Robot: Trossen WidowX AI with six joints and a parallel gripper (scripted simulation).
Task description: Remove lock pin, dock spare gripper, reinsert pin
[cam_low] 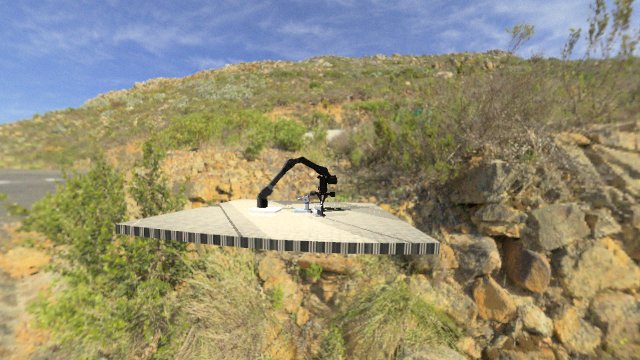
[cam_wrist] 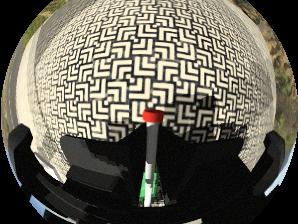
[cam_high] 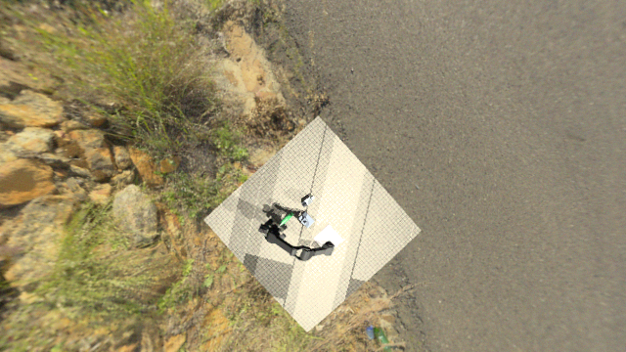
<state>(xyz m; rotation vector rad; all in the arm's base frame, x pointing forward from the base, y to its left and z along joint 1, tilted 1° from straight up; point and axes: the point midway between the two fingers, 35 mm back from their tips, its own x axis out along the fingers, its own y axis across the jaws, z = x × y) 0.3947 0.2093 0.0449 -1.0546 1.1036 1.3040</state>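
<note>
Right now my gripper tip is 10 cm to the left of the green strip. From my gripper tip the other things lie so: grey mount: 11 cm behind, 22 cm to the right, 3 cm above; spare gripper: 1 cm behind, 34 cm to the right, 1 cm above.
</note>
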